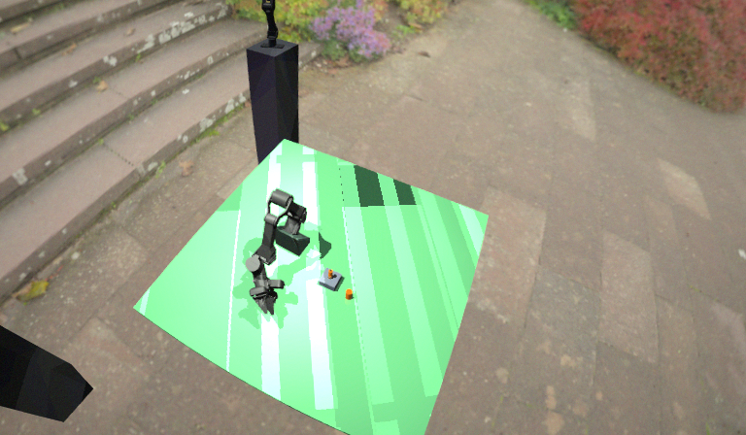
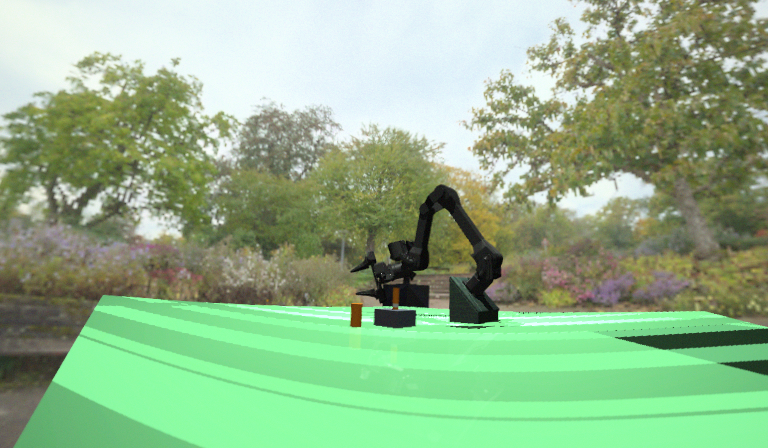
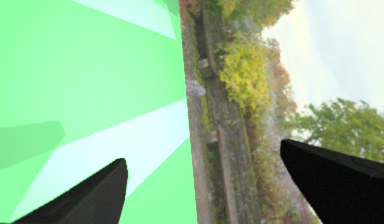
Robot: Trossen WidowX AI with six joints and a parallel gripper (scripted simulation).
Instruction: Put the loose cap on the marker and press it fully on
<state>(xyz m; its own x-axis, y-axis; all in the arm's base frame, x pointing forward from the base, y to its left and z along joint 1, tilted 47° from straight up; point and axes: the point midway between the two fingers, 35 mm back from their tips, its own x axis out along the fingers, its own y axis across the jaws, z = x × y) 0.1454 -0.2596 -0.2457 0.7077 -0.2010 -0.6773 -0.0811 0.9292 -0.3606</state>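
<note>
My gripper tip is 20 cm short of the orange cylinder, 28 cm to the right of it and 8 cm above it. Also, from my gripper tip: grey holder block 9 cm ahead, 31 cm to the left, 9 cm below.
</note>
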